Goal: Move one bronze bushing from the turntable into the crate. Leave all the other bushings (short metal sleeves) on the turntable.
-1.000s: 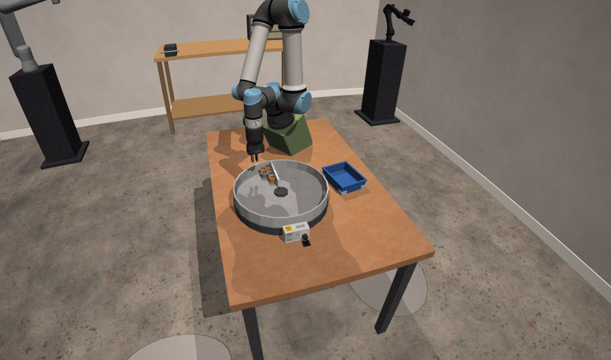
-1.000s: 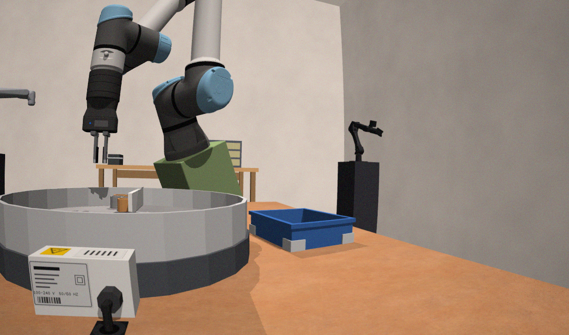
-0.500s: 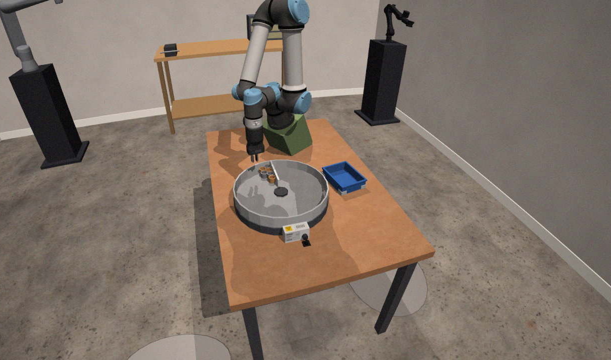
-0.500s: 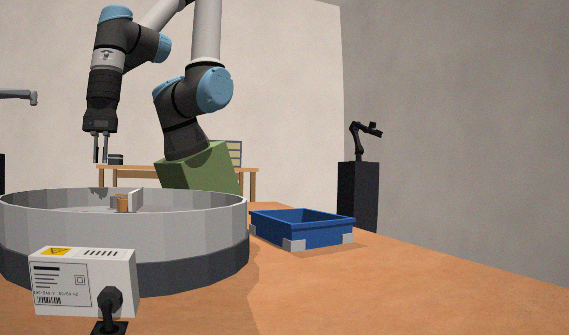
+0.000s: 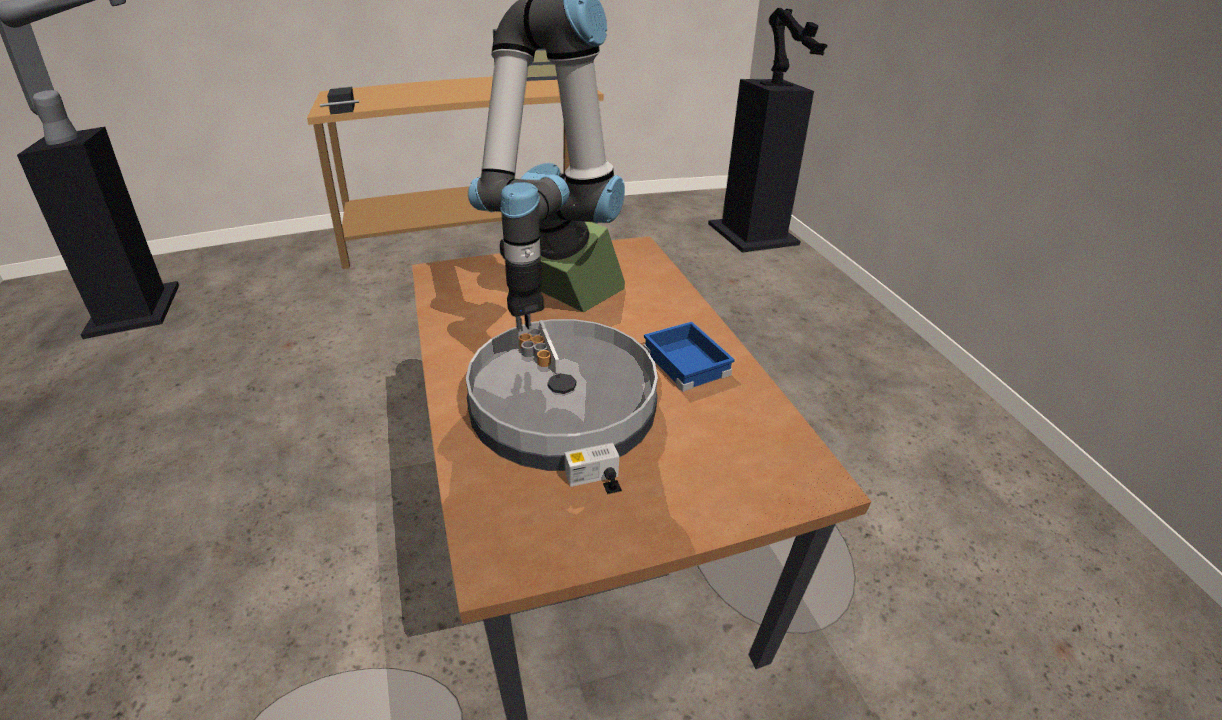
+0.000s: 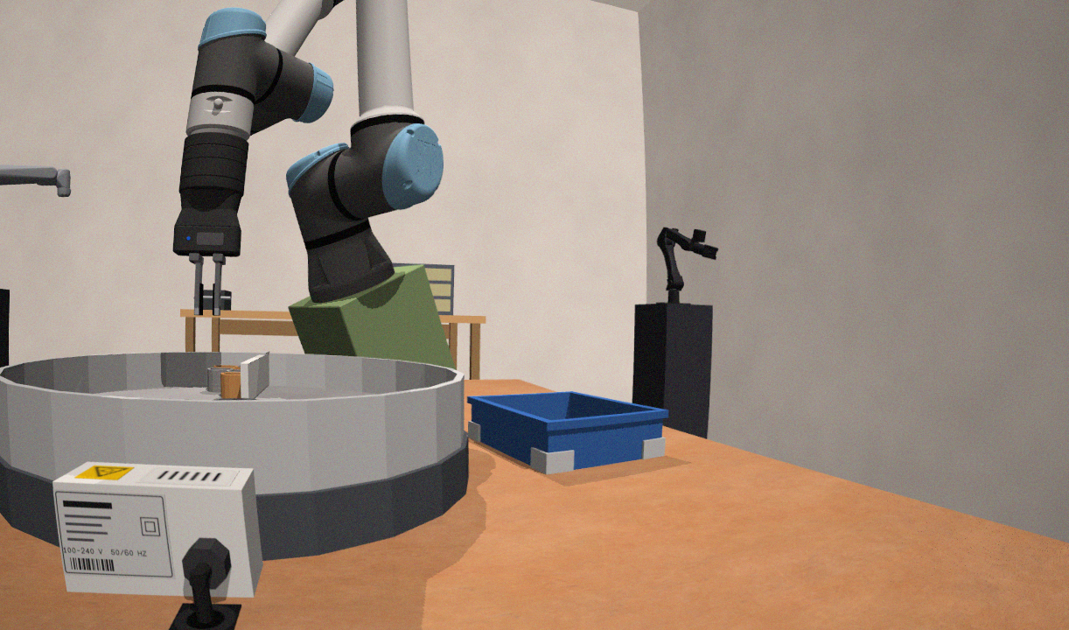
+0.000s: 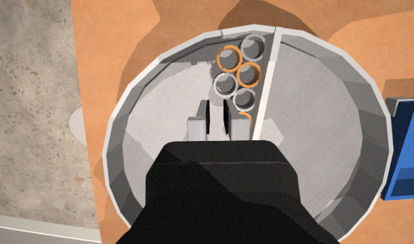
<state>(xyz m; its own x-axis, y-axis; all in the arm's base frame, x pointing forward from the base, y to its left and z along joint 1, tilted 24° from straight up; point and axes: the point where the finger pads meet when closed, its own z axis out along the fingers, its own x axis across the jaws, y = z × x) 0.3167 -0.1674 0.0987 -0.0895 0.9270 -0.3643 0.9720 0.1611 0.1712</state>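
My gripper is now 120 mm short of the grey turntable, 50 mm to the right of it and 100 mm above it. From my hand the other things lie so: blue crate 70 mm ahead, 400 mm to the left, 130 mm below.
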